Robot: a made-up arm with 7 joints.
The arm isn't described. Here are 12 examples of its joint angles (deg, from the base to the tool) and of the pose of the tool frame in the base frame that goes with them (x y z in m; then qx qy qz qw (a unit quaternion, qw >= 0)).
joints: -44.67 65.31 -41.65 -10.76 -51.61 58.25 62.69
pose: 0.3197 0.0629 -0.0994 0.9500 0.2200 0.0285 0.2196
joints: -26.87 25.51 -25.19 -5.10 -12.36 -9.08 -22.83
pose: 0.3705 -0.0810 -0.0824 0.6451 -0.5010 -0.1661 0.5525
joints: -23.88 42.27 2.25 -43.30 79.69 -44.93 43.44
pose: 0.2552 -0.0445 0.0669 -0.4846 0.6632 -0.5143 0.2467
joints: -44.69 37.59 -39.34 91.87 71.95 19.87 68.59
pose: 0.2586 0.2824 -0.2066 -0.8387 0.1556 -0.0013 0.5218
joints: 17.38 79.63 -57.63 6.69 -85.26 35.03 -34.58
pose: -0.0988 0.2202 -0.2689 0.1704 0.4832 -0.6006 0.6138
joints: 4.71 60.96 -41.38 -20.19 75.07 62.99 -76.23
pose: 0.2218 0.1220 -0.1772 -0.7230 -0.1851 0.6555 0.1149
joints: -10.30 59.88 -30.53 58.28 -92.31 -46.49 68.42
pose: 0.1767 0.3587 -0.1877 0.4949 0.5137 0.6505 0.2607
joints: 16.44 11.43 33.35 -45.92 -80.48 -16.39 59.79
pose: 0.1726 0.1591 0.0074 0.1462 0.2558 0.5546 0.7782
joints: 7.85 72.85 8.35 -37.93 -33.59 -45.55 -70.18
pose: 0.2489 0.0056 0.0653 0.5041 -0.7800 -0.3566 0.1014
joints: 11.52 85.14 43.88 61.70 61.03 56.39 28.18
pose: 0.0214 0.4388 0.1407 -0.4874 -0.6600 -0.0383 0.5703
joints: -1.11 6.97 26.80 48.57 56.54 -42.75 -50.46
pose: 0.1648 0.1057 -0.3681 0.6572 -0.2024 -0.5761 0.4419
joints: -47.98 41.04 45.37 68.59 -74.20 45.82 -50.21
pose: 0.3748 0.2357 -0.1585 -0.0338 -0.2208 0.1003 0.9696
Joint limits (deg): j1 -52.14..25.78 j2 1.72..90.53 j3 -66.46..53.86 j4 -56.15..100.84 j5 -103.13..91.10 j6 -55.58..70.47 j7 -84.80..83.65
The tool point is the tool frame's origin. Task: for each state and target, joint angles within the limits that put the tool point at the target. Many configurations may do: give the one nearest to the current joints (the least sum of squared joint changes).
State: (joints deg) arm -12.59 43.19 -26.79 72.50 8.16 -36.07 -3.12
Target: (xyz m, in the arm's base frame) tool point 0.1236 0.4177 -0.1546
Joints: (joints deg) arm -4.54 69.00 -18.92 77.73 4.34 -50.73 4.72
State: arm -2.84 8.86 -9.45 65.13 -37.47 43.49 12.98
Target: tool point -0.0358 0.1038 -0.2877
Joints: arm 25.78 24.92 3.01 14.17 -59.97 70.47 32.11
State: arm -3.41 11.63 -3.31 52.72 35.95 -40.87 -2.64
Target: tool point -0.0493 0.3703 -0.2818
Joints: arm 9.51 46.52 1.28 76.61 35.23 -18.42 -23.48
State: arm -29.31 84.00 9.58 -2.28 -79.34 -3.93 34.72
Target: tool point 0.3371 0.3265 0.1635
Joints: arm -37.46 84.70 5.88 29.14 -79.34 -5.80 23.51
